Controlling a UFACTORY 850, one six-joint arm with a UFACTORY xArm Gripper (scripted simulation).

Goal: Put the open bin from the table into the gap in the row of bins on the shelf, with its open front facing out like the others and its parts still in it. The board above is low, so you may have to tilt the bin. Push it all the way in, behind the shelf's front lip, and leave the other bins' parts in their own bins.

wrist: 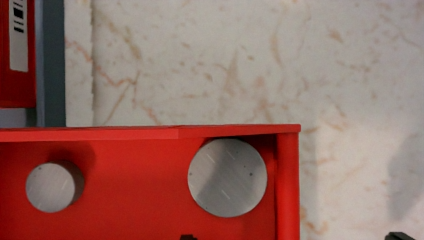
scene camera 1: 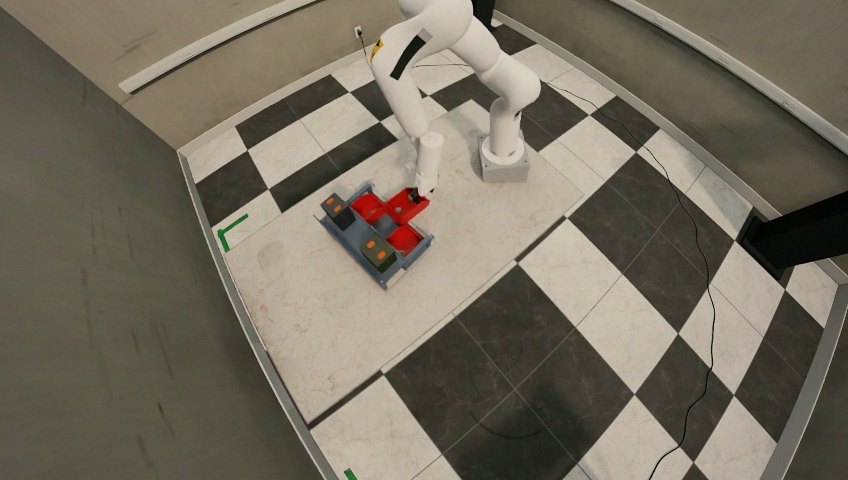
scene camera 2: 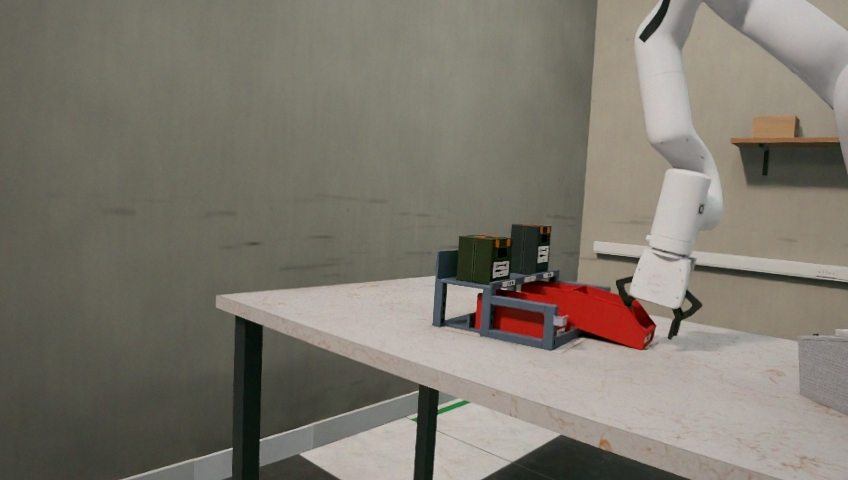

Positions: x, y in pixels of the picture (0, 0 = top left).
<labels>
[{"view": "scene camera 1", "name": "red open bin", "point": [400, 200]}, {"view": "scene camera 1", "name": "grey-blue shelf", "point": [360, 231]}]
</labels>
